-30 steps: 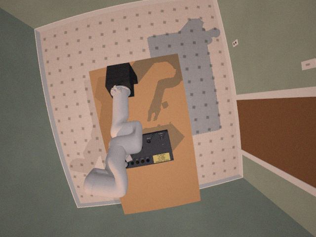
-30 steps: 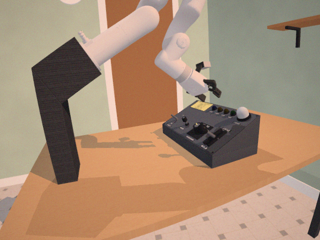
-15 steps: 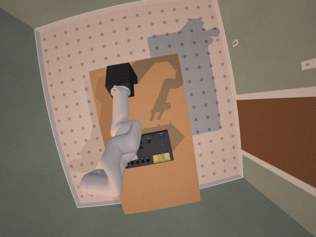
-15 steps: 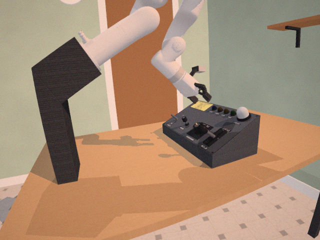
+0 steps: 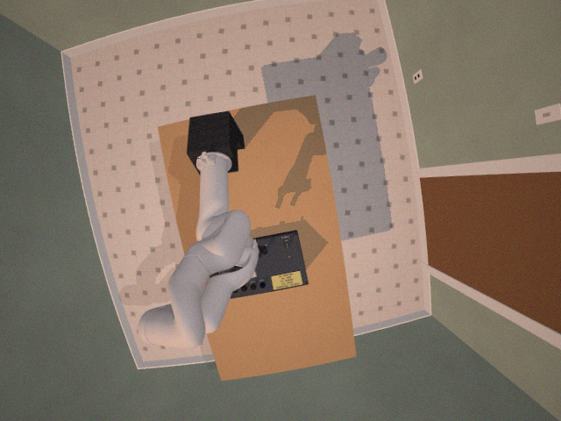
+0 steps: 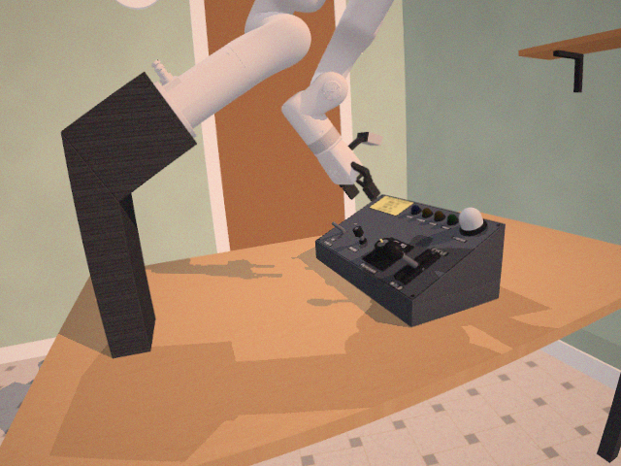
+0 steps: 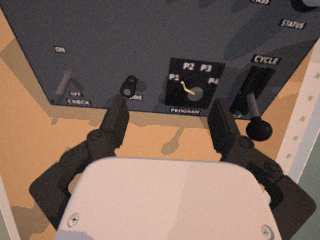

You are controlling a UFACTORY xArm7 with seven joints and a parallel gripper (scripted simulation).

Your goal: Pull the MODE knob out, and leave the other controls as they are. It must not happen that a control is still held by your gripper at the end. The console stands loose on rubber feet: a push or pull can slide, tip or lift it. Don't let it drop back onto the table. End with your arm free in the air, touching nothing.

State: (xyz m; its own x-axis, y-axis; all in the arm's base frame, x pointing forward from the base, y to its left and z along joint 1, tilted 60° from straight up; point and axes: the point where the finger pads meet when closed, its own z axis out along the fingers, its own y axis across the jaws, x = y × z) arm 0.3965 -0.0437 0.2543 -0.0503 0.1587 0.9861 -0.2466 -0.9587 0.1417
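The black mode knob is 120 mm below my hand, 50 mm to the left of it and 40 mm ahead of it. Round my hand: black lever 160 mm to the right, 110 mm below, 70 mm behind; then dark grey console 150 mm below, 50 mm ahead, 20 mm to the right; then program dial 120 mm below, 50 mm to the right, 10 mm ahead.
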